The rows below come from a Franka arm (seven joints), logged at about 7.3 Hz.
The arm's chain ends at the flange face. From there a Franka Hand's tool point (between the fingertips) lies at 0.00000 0.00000 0.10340 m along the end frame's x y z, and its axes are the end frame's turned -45 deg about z.
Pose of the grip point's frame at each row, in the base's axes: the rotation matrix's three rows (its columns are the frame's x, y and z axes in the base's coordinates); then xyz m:
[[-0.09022, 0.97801, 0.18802], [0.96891, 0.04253, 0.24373], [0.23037, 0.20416, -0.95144]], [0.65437, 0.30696, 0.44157]
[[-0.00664, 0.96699, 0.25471], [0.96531, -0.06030, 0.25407], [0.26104, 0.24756, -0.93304]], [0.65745, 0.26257, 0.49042]
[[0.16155, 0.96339, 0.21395], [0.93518, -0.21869, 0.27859], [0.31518, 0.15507, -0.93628]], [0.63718, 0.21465, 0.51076]
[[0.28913, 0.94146, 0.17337], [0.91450, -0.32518, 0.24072], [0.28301, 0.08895, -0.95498]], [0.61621, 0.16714, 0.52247]
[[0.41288, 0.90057, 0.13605], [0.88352, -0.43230, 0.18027], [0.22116, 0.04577, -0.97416]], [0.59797, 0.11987, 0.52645]
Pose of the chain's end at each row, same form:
[[0.62776, 0.75535, 0.18802], [0.71520, -0.65505, 0.24373], [0.30726, -0.01853, -0.95144]], [0.63493, 0.28176, 0.53995]
[[0.67907, 0.68846, 0.25471], [0.63994, -0.72522, 0.25407], [0.35963, -0.00953, -0.93304]], [0.63111, 0.23630, 0.58690]
[[0.79545, 0.56699, 0.21395], [0.50663, -0.81591, 0.27859], [0.33252, -0.11321, -0.93628]], [0.61506, 0.18584, 0.60757]
[[0.87016, 0.46127, 0.17337], [0.41671, -0.87659, 0.24072], [0.26302, -0.13722, -0.95498]], [0.59828, 0.14225, 0.62121]
[[0.92875, 0.34485, 0.13605], [0.31906, -0.93043, 0.18027], [0.18875, -0.12402, -0.97416]], [0.58390, 0.10123, 0.62718]

